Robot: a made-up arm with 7 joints. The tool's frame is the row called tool.
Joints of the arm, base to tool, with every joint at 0 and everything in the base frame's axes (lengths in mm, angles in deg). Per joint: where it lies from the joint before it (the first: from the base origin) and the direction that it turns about. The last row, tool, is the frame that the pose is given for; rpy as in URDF.
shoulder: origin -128.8 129 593.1 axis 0 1 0
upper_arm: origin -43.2 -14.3 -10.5 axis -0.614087 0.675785 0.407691
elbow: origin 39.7 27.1 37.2 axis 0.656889 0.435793 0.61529
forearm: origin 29.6 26.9 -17.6 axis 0 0 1
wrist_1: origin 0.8 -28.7 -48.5 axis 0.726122 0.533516 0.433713
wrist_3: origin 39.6 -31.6 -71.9 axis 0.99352 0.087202 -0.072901
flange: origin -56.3 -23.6 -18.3 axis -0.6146 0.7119 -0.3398
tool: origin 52 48.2 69.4 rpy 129.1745 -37.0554 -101.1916
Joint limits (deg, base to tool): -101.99..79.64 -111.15..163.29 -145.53..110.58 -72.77..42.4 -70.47..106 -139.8..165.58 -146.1..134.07
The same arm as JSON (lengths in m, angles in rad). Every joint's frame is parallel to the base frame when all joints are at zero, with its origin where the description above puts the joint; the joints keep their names.
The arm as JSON. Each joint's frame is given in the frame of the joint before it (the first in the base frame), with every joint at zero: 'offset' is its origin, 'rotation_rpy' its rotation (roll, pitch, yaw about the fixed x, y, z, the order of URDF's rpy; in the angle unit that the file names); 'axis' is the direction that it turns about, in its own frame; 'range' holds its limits. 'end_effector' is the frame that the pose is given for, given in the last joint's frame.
{"length_unit": "m", "angle_unit": "rad", "chain": [
  {"id": "shoulder", "offset": [-0.1288, 0.129, 0.5931], "rotation_rpy": [0.0, 0.0, 0.0], "axis": [0.0, 1.0, 0.0], "range": [-1.7801, 1.39]},
  {"id": "upper_arm", "offset": [-0.0432, -0.0143, -0.0105], "rotation_rpy": [0.0, 0.0, 0.0], "axis": [-0.614087, 0.675785, 0.407691], "range": [-1.9399, 2.8499]},
  {"id": "elbow", "offset": [0.0397, 0.0271, 0.0372], "rotation_rpy": [0.0, 0.0, 0.0], "axis": [0.656889, 0.435793, 0.61529], "range": [-2.54, 1.93]},
  {"id": "forearm", "offset": [0.0296, 0.0269, -0.0176], "rotation_rpy": [0.0, 0.0, 0.0], "axis": [0.0, 0.0, 1.0], "range": [-1.2701, 0.74]},
  {"id": "wrist_1", "offset": [0.0008, -0.0287, -0.0485], "rotation_rpy": [0.0, 0.0, 0.0], "axis": [0.726122, 0.533516, 0.433713], "range": [-1.2299, 1.85]},
  {"id": "wrist_3", "offset": [0.0396, -0.0316, -0.0719], "rotation_rpy": [0.0, 0.0, 0.0], "axis": [0.99352, 0.087202, -0.072901], "range": [-2.44, 2.8899]},
  {"id": "flange", "offset": [-0.0563, -0.0236, -0.0183], "rotation_rpy": [0.0, 0.0, 0.0], "axis": [-0.6146, 0.7119, -0.3398], "range": [-2.5499, 2.34]}
], "end_effector": {"offset": [0.052, 0.0482, 0.0694], "rotation_rpy": [2.2545, -0.6467, -1.7661]}}

